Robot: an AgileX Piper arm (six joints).
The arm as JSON. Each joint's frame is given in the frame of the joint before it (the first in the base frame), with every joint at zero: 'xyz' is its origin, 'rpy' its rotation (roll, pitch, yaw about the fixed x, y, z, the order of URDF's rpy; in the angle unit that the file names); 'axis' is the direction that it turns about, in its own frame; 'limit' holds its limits. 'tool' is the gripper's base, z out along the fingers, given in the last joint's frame.
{
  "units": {
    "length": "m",
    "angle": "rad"
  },
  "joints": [
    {
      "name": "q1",
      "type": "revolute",
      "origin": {
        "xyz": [
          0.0,
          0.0,
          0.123
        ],
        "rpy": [
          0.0,
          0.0,
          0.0
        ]
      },
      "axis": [
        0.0,
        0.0,
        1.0
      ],
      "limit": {
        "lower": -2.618,
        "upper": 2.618
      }
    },
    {
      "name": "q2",
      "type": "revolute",
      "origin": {
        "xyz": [
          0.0,
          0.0,
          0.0
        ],
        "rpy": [
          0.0,
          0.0,
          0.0
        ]
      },
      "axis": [
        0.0,
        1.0,
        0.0
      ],
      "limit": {
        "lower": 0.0,
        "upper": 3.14
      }
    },
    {
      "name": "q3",
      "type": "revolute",
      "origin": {
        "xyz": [
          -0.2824,
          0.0,
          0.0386
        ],
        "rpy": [
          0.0,
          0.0,
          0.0
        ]
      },
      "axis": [
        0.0,
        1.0,
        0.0
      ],
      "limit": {
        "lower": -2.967,
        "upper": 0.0
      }
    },
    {
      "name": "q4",
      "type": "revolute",
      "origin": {
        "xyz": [
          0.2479,
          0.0,
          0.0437
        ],
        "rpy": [
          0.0,
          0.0,
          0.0
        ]
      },
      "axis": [
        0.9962,
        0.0,
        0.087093
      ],
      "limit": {
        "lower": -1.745,
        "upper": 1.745
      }
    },
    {
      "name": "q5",
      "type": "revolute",
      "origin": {
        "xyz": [
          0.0,
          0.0,
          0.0
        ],
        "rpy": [
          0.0,
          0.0,
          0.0
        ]
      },
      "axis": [
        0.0,
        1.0,
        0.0
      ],
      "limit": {
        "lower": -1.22,
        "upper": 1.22
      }
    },
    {
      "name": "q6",
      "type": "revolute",
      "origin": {
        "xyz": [
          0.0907,
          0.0,
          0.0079
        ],
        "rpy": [
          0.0,
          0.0,
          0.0
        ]
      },
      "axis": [
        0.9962,
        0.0,
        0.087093
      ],
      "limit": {
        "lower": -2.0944,
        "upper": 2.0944
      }
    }
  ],
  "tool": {
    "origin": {
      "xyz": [
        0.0,
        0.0,
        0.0
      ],
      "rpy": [
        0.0,
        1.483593,
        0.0
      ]
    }
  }
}
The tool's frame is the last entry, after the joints.
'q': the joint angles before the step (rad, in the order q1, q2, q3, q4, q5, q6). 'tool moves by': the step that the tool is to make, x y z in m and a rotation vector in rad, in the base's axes. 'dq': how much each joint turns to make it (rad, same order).
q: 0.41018 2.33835 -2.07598 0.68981 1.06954 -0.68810
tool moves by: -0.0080 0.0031 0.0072 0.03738 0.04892 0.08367
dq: -0.00005 0.00012 -0.02084 0.05662 0.09830 -0.03945
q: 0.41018 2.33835 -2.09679 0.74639 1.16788 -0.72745
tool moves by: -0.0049 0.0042 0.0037 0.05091 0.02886 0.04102
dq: 0.00220 -0.00007 -0.00145 0.06302 0.03861 -0.03054
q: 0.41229 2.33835 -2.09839 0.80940 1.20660 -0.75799
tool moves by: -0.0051 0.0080 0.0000 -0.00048 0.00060 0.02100
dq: 0.01877 -0.00021 0.00028 -0.00014 0.00204 -0.00109
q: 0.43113 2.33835 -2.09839 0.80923 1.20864 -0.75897
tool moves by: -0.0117 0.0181 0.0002 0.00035 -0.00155 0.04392
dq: 0.04297 -0.00005 -0.00065 -0.00004 0.00006 -0.00131
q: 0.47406 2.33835 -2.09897 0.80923 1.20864 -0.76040
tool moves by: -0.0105 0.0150 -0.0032 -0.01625 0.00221 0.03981
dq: 0.03812 0.00548 -0.00174 -0.01506 0.00384 0.00480
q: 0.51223 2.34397 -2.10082 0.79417 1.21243 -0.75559
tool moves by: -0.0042 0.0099 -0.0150 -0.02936 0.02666 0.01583
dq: 0.02325 0.03058 -0.00463 -0.01626 0.00174 0.01597
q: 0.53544 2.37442 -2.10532 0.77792 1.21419 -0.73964
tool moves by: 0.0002 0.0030 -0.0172 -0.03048 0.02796 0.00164
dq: 0.00668 0.03251 0.00017 -0.01434 -0.00007 0.01074
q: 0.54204 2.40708 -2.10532 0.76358 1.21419 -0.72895
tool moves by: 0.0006 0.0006 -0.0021 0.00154 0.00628 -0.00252
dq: -0.00011 0.00671 -0.00389 0.00414 0.00032 0.00236
